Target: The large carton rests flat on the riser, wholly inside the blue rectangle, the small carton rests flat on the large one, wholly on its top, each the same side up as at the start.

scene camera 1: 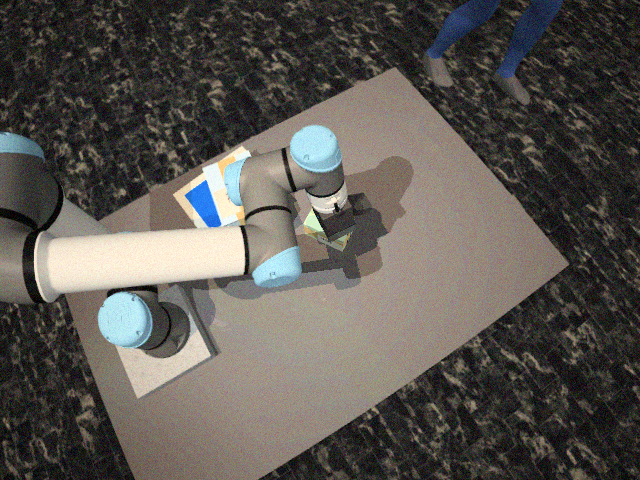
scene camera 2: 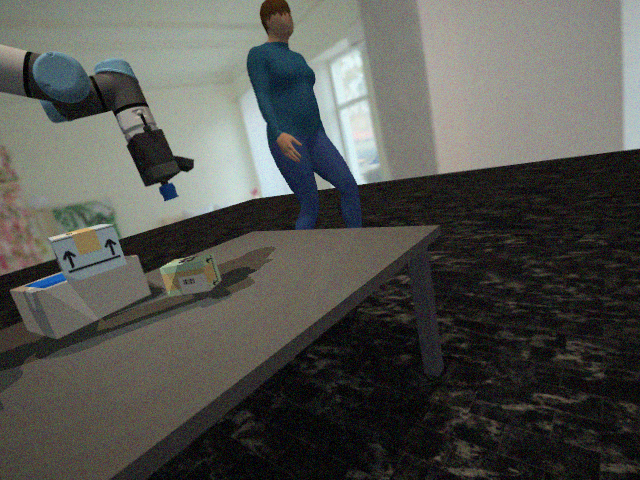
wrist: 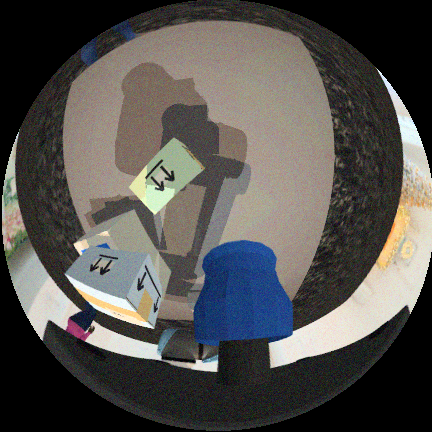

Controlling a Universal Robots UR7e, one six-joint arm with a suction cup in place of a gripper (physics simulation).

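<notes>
The suction gripper (scene camera 2: 168,191) (wrist: 243,295) has a blue cup with nothing on it and hangs high above the table. In scene camera 1 the cup is hidden under the dark tool body. The small green carton (scene camera 1: 311,222) (scene camera 2: 180,273) (wrist: 167,175) lies flat on the table below the tool, apart from the cup. The large white carton (scene camera 1: 212,178) (scene camera 2: 98,260) (wrist: 112,270) sits flat on the riser (scene camera 1: 181,193) (scene camera 2: 111,294) (wrist: 131,230), side arrows pointing up. Part of the blue rectangle (scene camera 1: 202,204) (scene camera 2: 47,281) (wrist: 102,247) shows beside it; whether the carton is wholly inside cannot be told.
The table (scene camera 1: 361,335) (scene camera 2: 232,320) (wrist: 280,150) carries the arm's pale base plate (scene camera 1: 170,369) at its left end. The arm stretches over the table and partly hides the riser in scene camera 1. A person in blue (scene camera 1: 467,25) (scene camera 2: 286,93) stands beyond the far edge.
</notes>
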